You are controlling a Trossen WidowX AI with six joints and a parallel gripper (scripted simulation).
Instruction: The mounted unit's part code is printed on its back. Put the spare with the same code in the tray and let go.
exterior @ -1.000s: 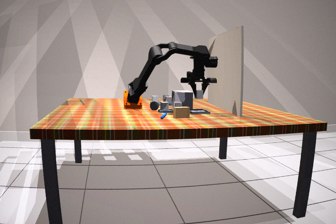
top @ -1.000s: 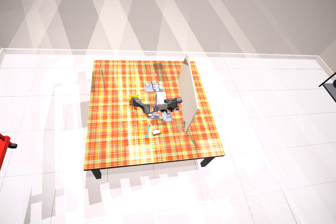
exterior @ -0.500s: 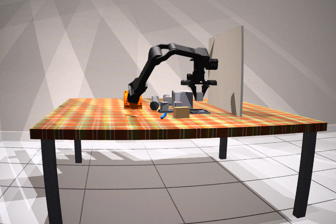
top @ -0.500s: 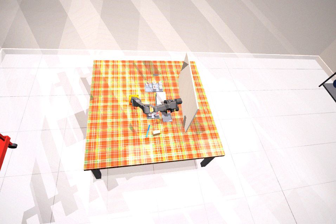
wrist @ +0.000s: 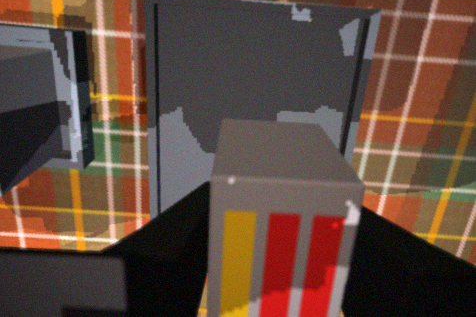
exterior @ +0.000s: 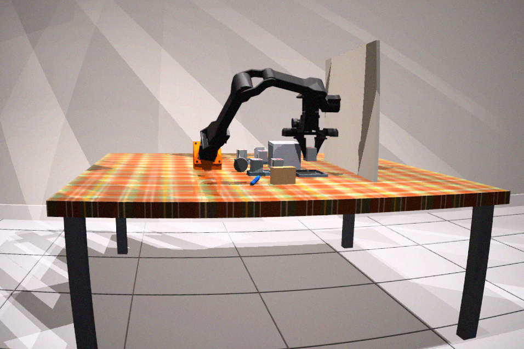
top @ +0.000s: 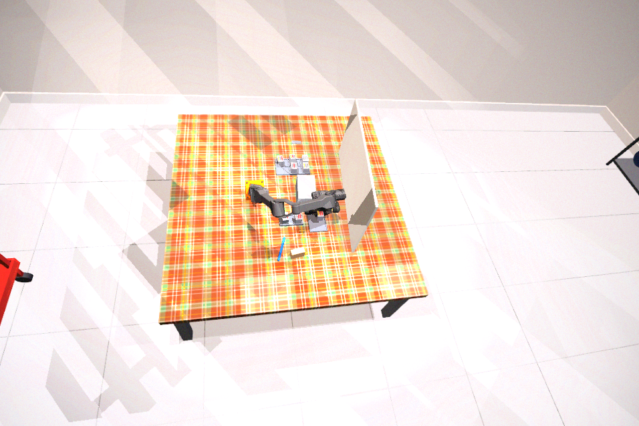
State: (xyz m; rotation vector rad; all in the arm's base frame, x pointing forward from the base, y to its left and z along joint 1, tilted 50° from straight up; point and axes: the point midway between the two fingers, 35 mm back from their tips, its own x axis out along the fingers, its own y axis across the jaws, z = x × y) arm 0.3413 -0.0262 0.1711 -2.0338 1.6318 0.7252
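Right now the flat blue-grey tray is 50 mm below my gripper tip. From my gripper tip the other things lie so: small cardboard box 120 mm behind, 210 mm to the right, 30 mm below; then mounted unit 70 mm behind, 170 mm to the left, 10 mm below; then black tape roll 230 mm behind, 70 mm to the left, 30 mm below.
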